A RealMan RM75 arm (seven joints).
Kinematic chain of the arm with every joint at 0, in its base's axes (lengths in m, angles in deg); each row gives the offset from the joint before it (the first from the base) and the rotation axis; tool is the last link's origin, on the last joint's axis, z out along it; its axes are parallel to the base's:
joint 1: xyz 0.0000 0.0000 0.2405 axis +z
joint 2: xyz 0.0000 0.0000 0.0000 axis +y
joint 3: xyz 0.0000 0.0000 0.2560 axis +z
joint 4: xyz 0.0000 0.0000 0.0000 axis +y
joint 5: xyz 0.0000 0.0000 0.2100 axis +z
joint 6: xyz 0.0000 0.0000 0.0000 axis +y
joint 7: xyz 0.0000 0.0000 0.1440 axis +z
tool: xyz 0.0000 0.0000 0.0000
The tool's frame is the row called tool.
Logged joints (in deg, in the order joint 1, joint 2, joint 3, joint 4, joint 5, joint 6, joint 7), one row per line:
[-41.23 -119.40 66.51 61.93 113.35 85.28 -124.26]
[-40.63 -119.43 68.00 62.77 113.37 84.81 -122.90]
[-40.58 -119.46 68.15 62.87 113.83 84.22 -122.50]
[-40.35 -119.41 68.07 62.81 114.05 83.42 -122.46]
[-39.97 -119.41 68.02 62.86 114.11 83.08 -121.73]
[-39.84 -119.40 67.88 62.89 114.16 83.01 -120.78]
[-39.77 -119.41 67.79 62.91 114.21 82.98 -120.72]
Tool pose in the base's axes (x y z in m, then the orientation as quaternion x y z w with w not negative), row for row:
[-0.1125 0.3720 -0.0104 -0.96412 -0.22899 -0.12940 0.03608]
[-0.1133 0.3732 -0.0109 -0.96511 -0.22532 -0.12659 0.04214]
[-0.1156 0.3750 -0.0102 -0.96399 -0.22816 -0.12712 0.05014]
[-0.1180 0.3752 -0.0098 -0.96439 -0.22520 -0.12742 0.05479]
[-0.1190 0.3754 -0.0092 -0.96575 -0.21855 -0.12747 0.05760]
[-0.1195 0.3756 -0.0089 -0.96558 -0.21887 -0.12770 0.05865]
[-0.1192 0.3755 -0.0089 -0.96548 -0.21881 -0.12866 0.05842]
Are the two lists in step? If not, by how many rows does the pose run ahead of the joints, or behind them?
The pose runs 1 row ahead of the joints: the pose in row i belongs to the joints in row i + 1.
